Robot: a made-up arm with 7 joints. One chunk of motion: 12 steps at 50 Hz.
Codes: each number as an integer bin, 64 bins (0 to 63) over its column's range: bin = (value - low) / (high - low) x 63, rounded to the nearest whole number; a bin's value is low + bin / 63 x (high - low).
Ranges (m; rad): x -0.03..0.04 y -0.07..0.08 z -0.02..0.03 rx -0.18..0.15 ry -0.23..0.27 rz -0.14..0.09
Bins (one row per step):
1: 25 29 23 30 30 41
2: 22 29 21 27 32 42
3: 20 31 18 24 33 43
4: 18 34 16 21 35 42
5: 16 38 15 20 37 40
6: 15 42 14 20 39 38
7: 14 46 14 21 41 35
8: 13 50 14 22 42 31
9: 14 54 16 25 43 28
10: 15 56 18 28 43 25
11: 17 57 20 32 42 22
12: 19 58 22 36 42 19
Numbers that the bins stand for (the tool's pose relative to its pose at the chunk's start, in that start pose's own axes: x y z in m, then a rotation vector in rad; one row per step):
1: -0.0022 -0.0010 -0.0017 -0.0229 0.0081 0.0097
2: -0.0056 -0.0010 -0.0033 -0.0386 0.0240 0.0133
3: -0.0078 0.0038 -0.0057 -0.0543 0.0319 0.0170
4: -0.0100 0.0110 -0.0073 -0.0700 0.0478 0.0133
5: -0.0122 0.0205 -0.0081 -0.0752 0.0637 0.0060
6: -0.0133 0.0300 -0.0089 -0.0752 0.0795 -0.0013
7: -0.0144 0.0395 -0.0089 -0.0700 0.0954 -0.0122
8: -0.0156 0.0490 -0.0089 -0.0648 0.1033 -0.0268
9: -0.0144 0.0586 -0.0073 -0.0490 0.1113 -0.0378
10: -0.0133 0.0633 -0.0057 -0.0333 0.1113 -0.0487
11: -0.0111 0.0657 -0.0041 -0.0124 0.1033 -0.0597
12: -0.0089 0.0681 -0.0025 0.0086 0.1033 -0.0706

